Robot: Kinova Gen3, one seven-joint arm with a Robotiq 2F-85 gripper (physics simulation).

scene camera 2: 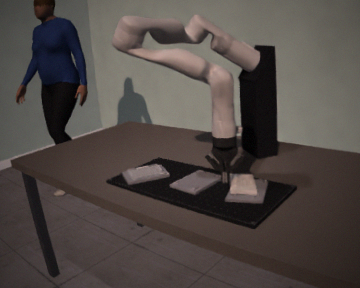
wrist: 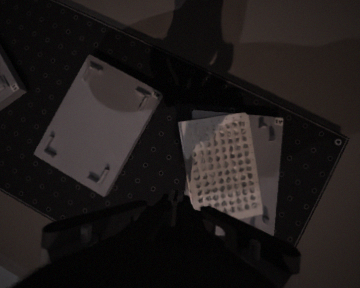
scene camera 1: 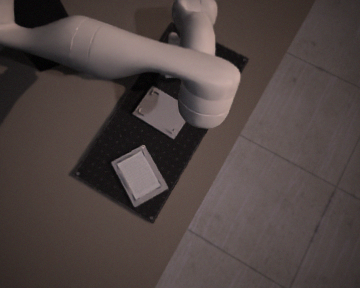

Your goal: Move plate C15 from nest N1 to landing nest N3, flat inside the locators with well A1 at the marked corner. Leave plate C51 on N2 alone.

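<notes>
A cream well plate (scene camera 2: 243,185) (wrist: 225,165) lies turned and shifted left, in the wrist view, on its grey nest (scene camera 2: 245,199) (wrist: 270,165). It overhangs the nest's left edge, the two right-hand locators stand clear of it, and it looks slightly tilted. The middle nest (scene camera 1: 162,112) (scene camera 2: 196,182) (wrist: 95,130) is bare, with corner locators. Another plate (scene camera 1: 137,175) (scene camera 2: 146,171) sits squarely on the far nest (scene camera 1: 162,186) (wrist: 15,92). Plate names are unreadable. My gripper (scene camera 2: 225,181) (wrist: 176,198) is shut and empty, low beside the cream plate's near left corner; the arm hides it in scene camera 1.
The nests stand on a black perforated board (scene camera 1: 95,155) (scene camera 2: 250,217) (wrist: 320,155) on a brown table (scene camera 1: 45,210) (scene camera 2: 65,165). The black robot pedestal (scene camera 2: 258,110) rises behind the board. A person in a blue top (scene camera 2: 59,52) is beyond the table's far left side.
</notes>
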